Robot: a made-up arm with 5 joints.
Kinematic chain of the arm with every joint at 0, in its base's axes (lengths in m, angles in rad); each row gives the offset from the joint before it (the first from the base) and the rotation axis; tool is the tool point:
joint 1: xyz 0 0 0.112 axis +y
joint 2: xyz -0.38 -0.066 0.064 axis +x
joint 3: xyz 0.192 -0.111 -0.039 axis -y
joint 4: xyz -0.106 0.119 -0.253 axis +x
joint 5: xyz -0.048 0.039 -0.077 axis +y
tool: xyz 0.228 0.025 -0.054
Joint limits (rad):
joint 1: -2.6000..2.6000
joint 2: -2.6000..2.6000
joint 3: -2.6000..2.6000
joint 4: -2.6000..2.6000
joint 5: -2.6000..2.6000
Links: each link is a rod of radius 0.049 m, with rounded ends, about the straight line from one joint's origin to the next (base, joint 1, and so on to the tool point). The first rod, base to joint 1, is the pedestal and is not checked.
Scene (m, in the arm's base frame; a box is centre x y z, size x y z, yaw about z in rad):
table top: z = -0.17
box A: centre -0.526 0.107 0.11 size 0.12 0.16 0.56 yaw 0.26
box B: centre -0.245 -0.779 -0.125 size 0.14 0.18 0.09 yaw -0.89
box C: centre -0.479 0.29 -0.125 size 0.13 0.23 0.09 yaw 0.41
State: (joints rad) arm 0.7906 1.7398 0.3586 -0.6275 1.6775
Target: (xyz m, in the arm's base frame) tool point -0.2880 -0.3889 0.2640
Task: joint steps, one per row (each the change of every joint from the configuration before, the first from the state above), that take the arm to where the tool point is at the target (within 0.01 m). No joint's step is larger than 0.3 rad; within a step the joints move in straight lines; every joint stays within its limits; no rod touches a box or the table.
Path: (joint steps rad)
1: 0.2689 -0.1725 -0.2405 -0.0588 0.1961
2: 0.2688 -0.1725 -0.2406 -0.0588 0.1960
3: 0.2689 -0.1725 -0.2405 -0.0589 0.1961
4: 0.2688 -0.1725 -0.2405 -0.0588 0.1960
5: -0.0849 -0.2185 0.2123 -0.1695 -0.2413
6: -0.0850 -0.2186 0.2122 -0.1695 -0.2413
7: -0.0850 -0.2186 0.2123 -0.1695 -0.2413
8: -0.0850 -0.2186 0.2123 -0.1696 -0.2413
9: -0.0850 -0.2186 0.2122 -0.1695 -0.2412

